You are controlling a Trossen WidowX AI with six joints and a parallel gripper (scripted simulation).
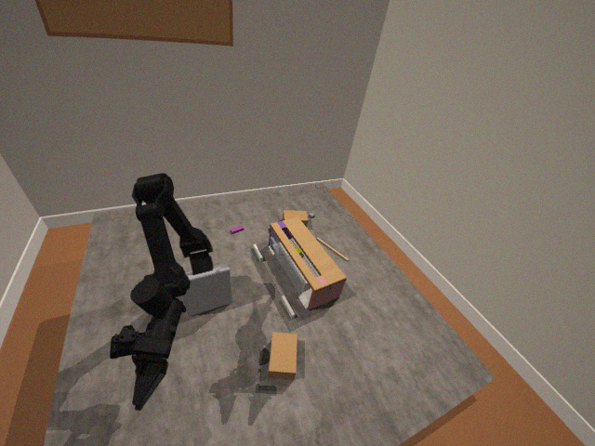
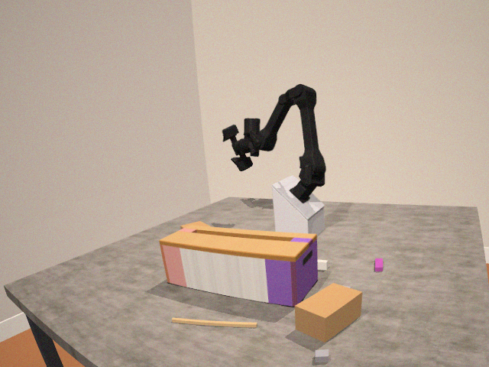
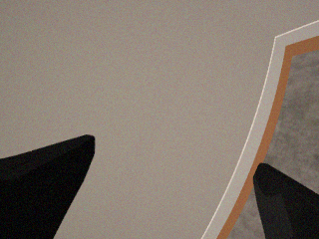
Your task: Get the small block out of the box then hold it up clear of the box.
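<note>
Now: the yellow-green block 55 cm ahead of my gripper tip, 42 cm to the left of it and 20 cm below it. From my gripper tip the other things lie so: wooden stick (77 cm ahead, 45 cm to the left, 28 cm below).
</note>
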